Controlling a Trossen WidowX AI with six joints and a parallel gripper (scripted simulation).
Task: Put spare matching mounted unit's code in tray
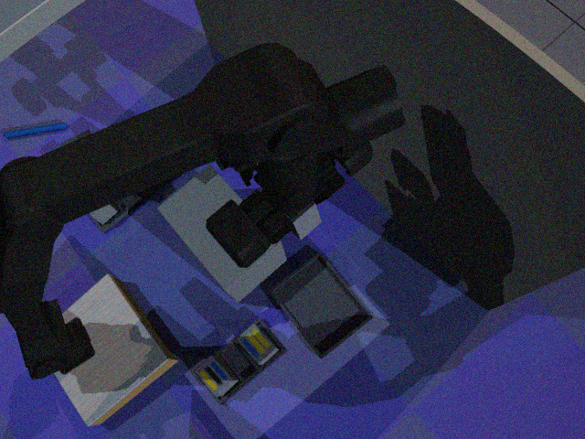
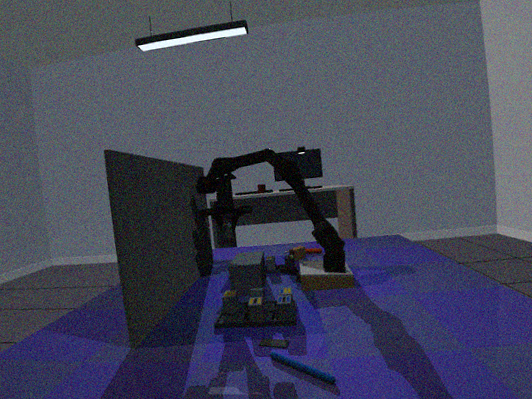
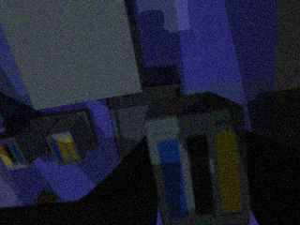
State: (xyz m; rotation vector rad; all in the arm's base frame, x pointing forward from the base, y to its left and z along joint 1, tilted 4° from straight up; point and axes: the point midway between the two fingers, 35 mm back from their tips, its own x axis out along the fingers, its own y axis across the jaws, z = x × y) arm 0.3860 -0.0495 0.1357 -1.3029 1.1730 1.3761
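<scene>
Right now my gripper tip is 20 mm past the dark flat tray, 90 mm to the left of it and 170 mm above it. Round my gripper tip: tall dark panel (140 mm ahead, 110 mm to the left, 50 mm above); small rack (170 mm behind, 90 mm to the right, 160 mm below); mounted unit (90 mm behind, 80 mm to the left, 120 mm below).
</scene>
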